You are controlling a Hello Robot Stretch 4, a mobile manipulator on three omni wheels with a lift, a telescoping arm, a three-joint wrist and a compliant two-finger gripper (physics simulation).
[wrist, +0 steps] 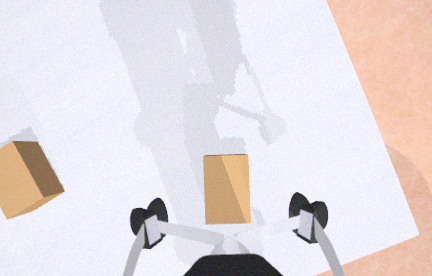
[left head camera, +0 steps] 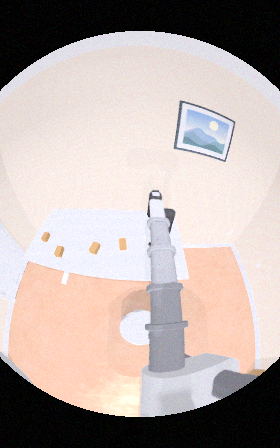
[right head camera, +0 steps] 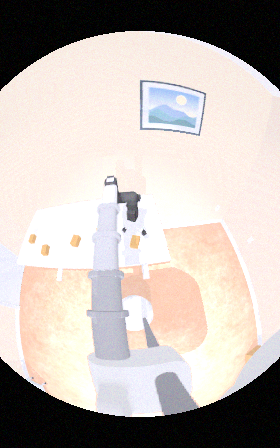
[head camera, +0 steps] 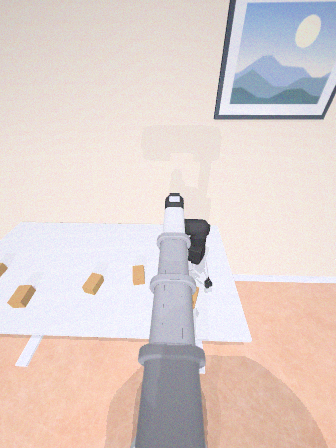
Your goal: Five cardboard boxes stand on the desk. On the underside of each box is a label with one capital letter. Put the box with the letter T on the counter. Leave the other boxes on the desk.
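Five cardboard boxes stand on the white desk. The rightmost box is partly behind the arm in the head view. The others are a box left of it, a middle box, a box and the leftmost box. No letters show. My gripper is open and empty above the rightmost box, its fingertips wide apart.
The telescoping arm reaches over the desk. A wall with a framed picture rises behind it. A pale surface shows at the left; I cannot tell if it is the counter.
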